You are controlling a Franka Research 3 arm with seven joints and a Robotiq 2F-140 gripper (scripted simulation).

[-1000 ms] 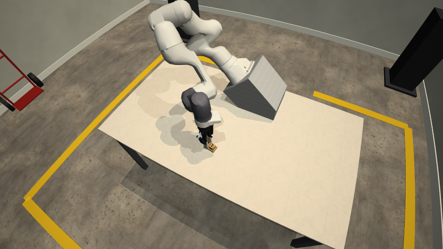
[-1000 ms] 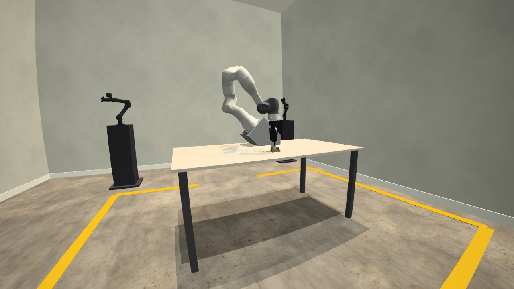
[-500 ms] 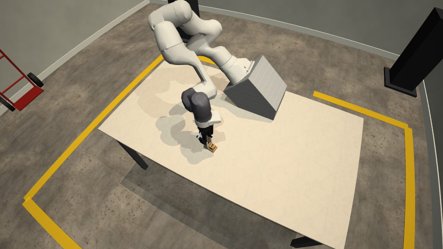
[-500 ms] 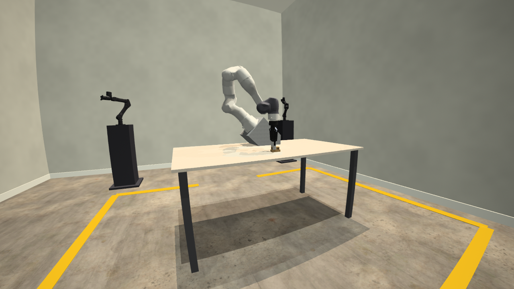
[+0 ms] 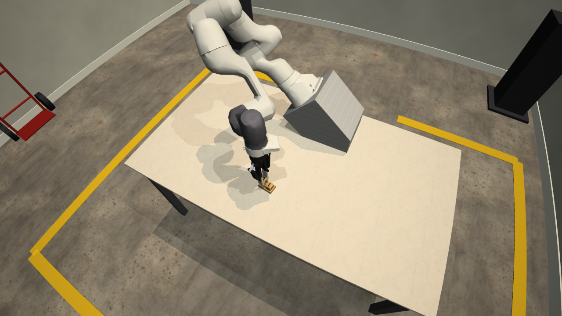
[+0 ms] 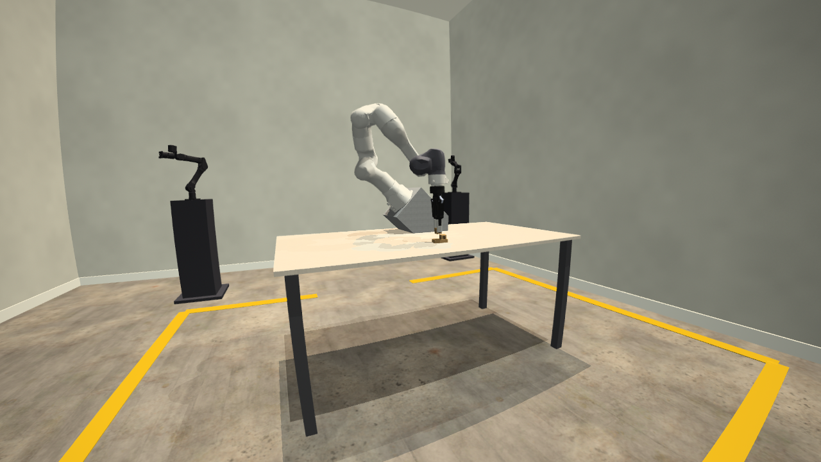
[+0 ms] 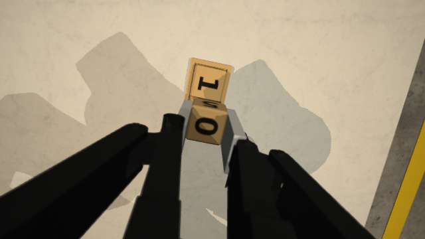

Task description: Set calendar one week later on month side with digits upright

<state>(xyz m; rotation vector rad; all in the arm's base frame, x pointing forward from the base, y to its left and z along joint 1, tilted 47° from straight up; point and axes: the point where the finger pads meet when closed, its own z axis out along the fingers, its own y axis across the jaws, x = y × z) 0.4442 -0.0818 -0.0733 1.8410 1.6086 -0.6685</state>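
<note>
My gripper is now 8 cm above the wooden tray and 1 cm to the right of it. The rest, counted from my hand: wooden digit cube (3 cm below).
</note>
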